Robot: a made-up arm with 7 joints. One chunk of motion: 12 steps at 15 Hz.
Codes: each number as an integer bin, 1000 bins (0 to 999) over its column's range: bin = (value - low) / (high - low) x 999, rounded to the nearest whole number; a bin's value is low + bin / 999 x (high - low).
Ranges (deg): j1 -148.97..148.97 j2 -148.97..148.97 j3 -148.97..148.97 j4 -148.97..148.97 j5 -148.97..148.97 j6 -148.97..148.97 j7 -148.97..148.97
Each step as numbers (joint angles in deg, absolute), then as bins.
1 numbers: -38.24 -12.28 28.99 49.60 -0.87 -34.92 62.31
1 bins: 371 458 597 666 497 382 708
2 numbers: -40.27 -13.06 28.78 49.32 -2.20 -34.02 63.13
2 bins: 364 456 596 665 492 385 711
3 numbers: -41.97 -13.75 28.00 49.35 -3.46 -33.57 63.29
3 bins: 359 453 593 665 488 387 712
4 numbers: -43.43 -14.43 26.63 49.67 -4.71 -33.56 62.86
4 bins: 354 451 589 666 484 387 710
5 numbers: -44.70 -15.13 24.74 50.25 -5.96 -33.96 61.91
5 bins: 350 449 582 668 480 386 707
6 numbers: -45.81 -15.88 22.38 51.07 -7.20 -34.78 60.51
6 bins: 346 446 575 671 475 383 702
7 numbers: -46.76 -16.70 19.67 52.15 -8.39 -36.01 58.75
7 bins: 343 444 565 674 471 379 696
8 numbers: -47.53 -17.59 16.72 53.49 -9.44 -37.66 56.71
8 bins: 340 441 556 679 468 373 690
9 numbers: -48.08 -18.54 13.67 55.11 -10.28 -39.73 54.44
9 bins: 338 437 545 684 465 366 682
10 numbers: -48.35 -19.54 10.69 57.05 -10.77 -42.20 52.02
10 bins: 337 434 535 691 463 358 674
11 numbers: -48.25 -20.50 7.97 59.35 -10.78 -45.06 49.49
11 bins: 338 431 526 699 463 348 665
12 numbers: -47.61 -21.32 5.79 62.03 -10.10 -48.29 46.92
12 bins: 340 428 519 707 466 338 657
